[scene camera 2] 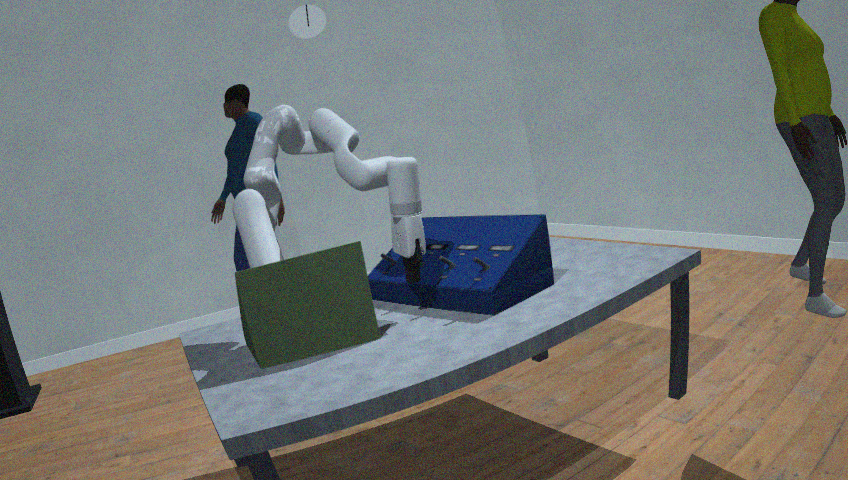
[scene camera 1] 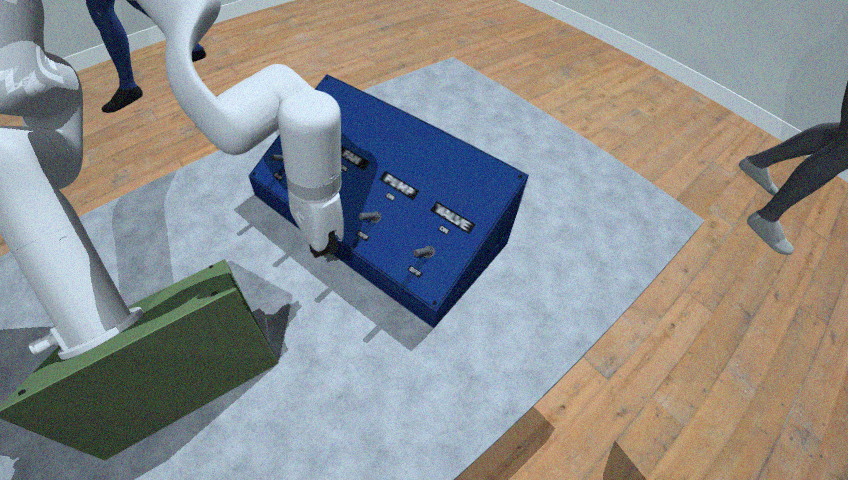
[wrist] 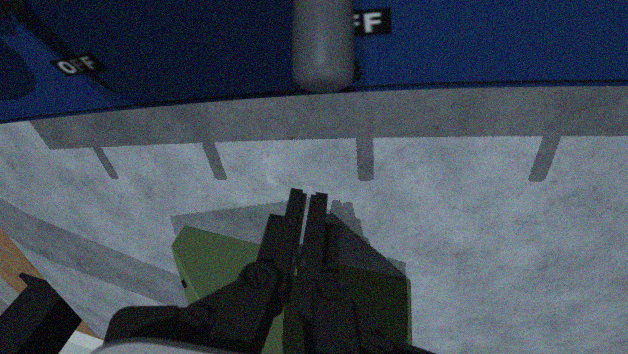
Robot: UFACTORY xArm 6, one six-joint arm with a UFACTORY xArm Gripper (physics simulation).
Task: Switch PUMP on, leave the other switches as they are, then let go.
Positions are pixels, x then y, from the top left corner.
Labels:
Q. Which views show my gripper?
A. Scene camera 2, scene camera 1 and the wrist view: all of them.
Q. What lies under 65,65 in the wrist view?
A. A blue switch panel.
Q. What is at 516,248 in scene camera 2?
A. A blue switch panel.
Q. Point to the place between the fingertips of my gripper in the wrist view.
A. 305,213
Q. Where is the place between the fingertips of my gripper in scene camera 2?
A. At 413,281

